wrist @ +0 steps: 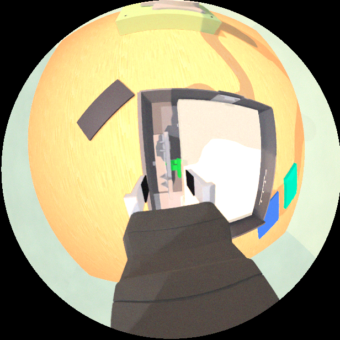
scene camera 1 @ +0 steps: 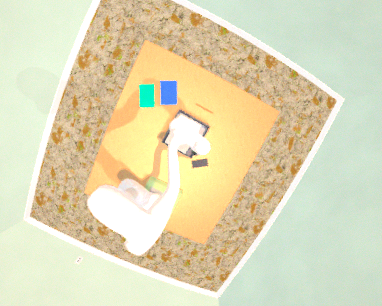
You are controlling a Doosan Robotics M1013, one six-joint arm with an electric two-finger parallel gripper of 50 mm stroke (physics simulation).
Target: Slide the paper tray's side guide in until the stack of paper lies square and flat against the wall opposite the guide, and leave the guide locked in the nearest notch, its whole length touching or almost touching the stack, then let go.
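Frame: origin at the arm's base, x ahead, y right, z down, level; centimetres.
Where they show: arm's base, origin of its link: [scene camera 1: 156,198].
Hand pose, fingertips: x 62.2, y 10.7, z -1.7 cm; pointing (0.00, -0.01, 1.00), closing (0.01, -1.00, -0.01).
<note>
Things, the pixels of their top centre, and the offset from my fingertips. "*": a spot on its surface instead.
- dark-walled paper tray, a spot on its surface: [scene camera 1: 201,123] * dx +17.8, dy -3.4, dz +5.8 cm
- dark flat plate, centre of its top: [scene camera 1: 199,163] dx -15.9, dy +12.6, dz +11.0 cm
- blue sheet, centre of its top: [scene camera 1: 168,92] dx +29.7, dy -41.5, dz +11.0 cm
- green sheet, centre of its top: [scene camera 1: 146,95] dx +18.8, dy -58.0, dz +10.0 cm
- thin brown strip, centre of its top: [scene camera 1: 204,108] dx +31.6, dy -6.7, dz +11.1 cm
The dark-walled paper tray [scene camera 1: 201,123] [wrist: 269,145] lies on the table. In the wrist view the white paper stack [wrist: 220,127] fills its middle and right, with its right edge close to the right wall. The grey side guide [wrist: 167,157] stands left of the stack, with a dark strip between them. Its green lever [wrist: 177,166] is on the side toward the stack. My gripper [wrist: 166,180] is open and empty, its fingertips over the tray's left part, one near the left wall and one over the stack's left edge. The gripper hides the near end of the guide; the arm covers much of the tray in the scene view.
A dark flat plate [scene camera 1: 200,163] [wrist: 106,109] lies beside the tray. A blue sheet [scene camera 1: 168,93] [wrist: 269,216] and a green sheet [scene camera 1: 146,95] [wrist: 290,186] lie beyond its opposite side. A yellow-green box [scene camera 1: 156,185] [wrist: 167,23] stands near the arm's base. A thin brown strip [scene camera 1: 204,108] lies behind the tray.
</note>
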